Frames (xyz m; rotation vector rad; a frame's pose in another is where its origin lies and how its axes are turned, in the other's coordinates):
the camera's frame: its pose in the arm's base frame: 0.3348 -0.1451 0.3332 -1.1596 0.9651 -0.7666
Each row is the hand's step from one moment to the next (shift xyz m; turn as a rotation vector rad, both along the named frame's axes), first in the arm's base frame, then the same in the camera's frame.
Working: the arm's base frame: its pose in the camera's frame: -0.1918 0.3546 -0.2857 1.1596 -0.9651 0.7666

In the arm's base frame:
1: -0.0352 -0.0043 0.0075 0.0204 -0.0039 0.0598
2: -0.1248 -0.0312 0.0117 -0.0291 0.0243 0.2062
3: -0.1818 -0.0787 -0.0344 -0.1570 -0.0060 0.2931
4: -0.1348 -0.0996 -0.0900 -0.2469 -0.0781 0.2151
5: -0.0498 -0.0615 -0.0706 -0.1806 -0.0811 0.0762
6: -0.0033 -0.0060 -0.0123 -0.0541 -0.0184 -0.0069
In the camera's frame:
1: -0.0121 -0.0087 -0.0330 -0.0013 -0.0587 0.0236
2: -0.0254 -0.0204 -0.1250 -0.0783 -0.1944 0.0053
3: 0.0037 0.0121 -0.2007 -0.1222 -0.2875 -0.1139
4: 0.0534 0.0615 -0.1719 -0.0776 -0.2305 -0.2328
5: 0.0498 0.0529 -0.0772 -0.0178 -0.0957 -0.1885
6: 0.0067 0.0104 -0.0067 -0.0041 0.0016 -0.0574

